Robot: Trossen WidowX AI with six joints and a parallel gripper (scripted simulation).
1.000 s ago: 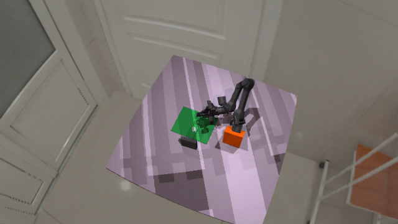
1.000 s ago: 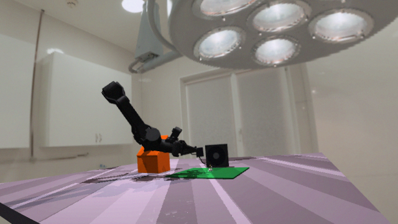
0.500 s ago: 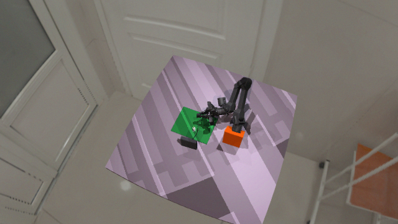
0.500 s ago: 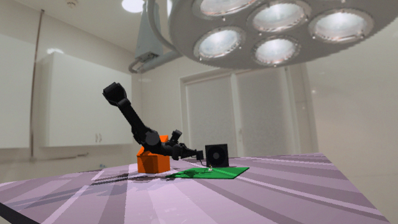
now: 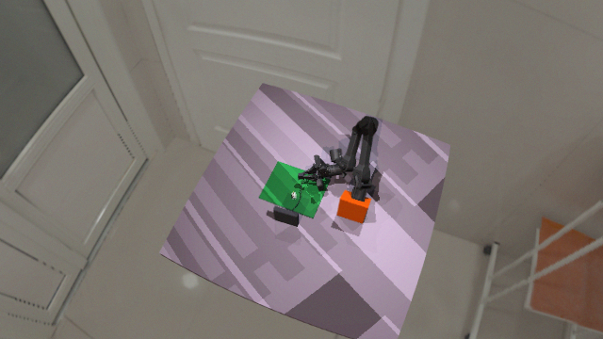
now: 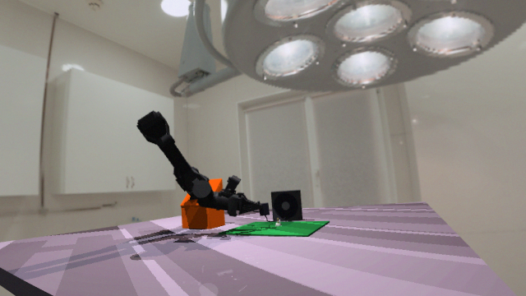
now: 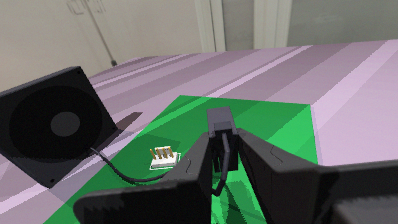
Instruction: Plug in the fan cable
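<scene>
Now: the green board 3 cm ahead of my gripper tip, 4 cm to the left of it and 9 cm below it. The rest, counted from my gripper tip: black fan: 2 cm ahead, 23 cm to the left, 2 cm below; then fan plug: 1 cm below; then white four-pin header: 2 cm ahead, 9 cm to the left, 8 cm below.
</scene>
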